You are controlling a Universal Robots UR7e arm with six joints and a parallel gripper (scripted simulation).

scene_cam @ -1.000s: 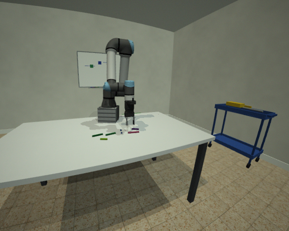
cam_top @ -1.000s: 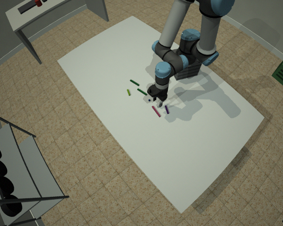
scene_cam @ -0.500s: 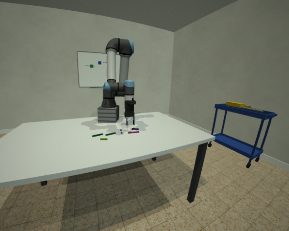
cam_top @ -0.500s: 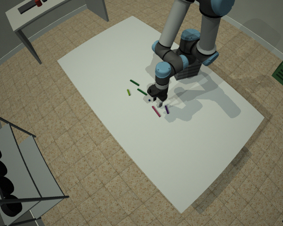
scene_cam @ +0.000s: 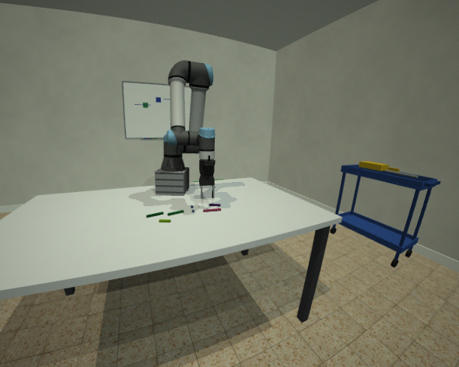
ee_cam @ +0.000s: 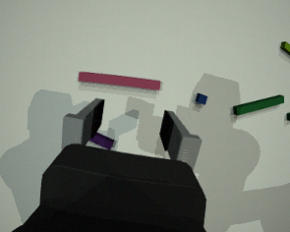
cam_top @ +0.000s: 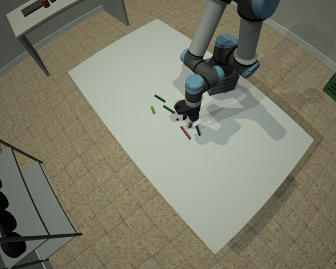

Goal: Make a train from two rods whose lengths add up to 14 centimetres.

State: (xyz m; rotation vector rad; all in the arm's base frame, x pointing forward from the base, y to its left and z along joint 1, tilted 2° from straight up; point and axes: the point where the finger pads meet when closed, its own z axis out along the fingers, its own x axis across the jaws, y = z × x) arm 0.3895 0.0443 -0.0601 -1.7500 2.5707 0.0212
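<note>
The purple rod is 80 mm below my hand, 60 mm to the left of it and 20 mm behind it. Also, from my hand: green rod: 160 mm to the right, 80 mm below, 30 mm behind; then lime rod: 230 mm to the right, 80 mm below, 30 mm ahead; then pink rod: 80 mm below, 30 mm ahead, 10 mm to the left.
</note>
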